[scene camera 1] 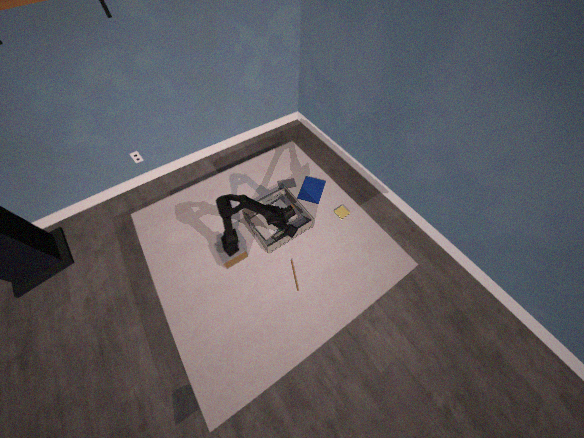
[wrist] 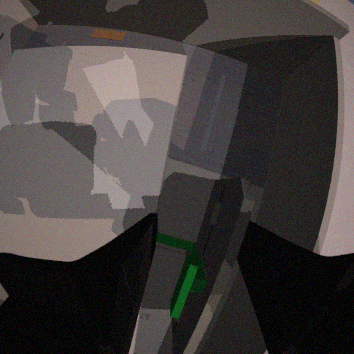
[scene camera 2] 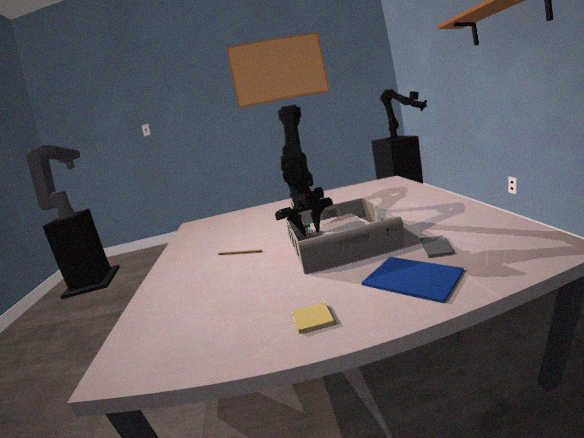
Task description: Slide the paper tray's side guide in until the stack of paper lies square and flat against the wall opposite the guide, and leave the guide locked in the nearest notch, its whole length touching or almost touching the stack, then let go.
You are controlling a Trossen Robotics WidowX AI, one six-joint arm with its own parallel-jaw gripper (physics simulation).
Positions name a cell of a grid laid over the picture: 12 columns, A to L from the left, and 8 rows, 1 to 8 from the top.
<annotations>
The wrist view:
gripper: G5
white paper stack: D3
side guide: H6
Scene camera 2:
gripper: G5
white paper stack: H5
blue book: I6, on the table
</annotations>
